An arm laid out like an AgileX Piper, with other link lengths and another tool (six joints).
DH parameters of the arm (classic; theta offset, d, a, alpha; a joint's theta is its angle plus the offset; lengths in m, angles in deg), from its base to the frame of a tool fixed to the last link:
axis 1: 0 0.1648 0 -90
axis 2: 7.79 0 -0.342 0
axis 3: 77.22 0 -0.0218 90
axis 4: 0 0.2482 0 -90
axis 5: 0 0 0 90
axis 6: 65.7 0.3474 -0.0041 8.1
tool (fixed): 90 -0.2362 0 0
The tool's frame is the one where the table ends.
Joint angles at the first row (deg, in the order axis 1, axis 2, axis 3, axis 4, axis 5, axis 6):
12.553 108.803 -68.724 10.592 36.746 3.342
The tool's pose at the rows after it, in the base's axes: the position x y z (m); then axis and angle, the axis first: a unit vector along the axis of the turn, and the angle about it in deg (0 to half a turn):
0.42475 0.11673 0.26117 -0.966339 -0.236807 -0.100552 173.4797
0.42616 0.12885 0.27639 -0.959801 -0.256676 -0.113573 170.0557
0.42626 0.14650 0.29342 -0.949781 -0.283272 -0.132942 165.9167
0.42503 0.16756 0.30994 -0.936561 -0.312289 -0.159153 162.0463
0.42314 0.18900 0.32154 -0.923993 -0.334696 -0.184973 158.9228
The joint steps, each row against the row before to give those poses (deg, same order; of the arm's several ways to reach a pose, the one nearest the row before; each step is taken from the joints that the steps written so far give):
0.143 -0.387 -1.896 3.294 1.874 -3.083
0.482 -0.493 -2.240 5.267 2.097 -4.744
1.051 -0.408 -2.301 6.201 1.773 -5.348
1.645 -0.256 -1.971 6.029 0.633 -5.137
2.040 0.111 -1.353 5.153 -0.655 -3.974

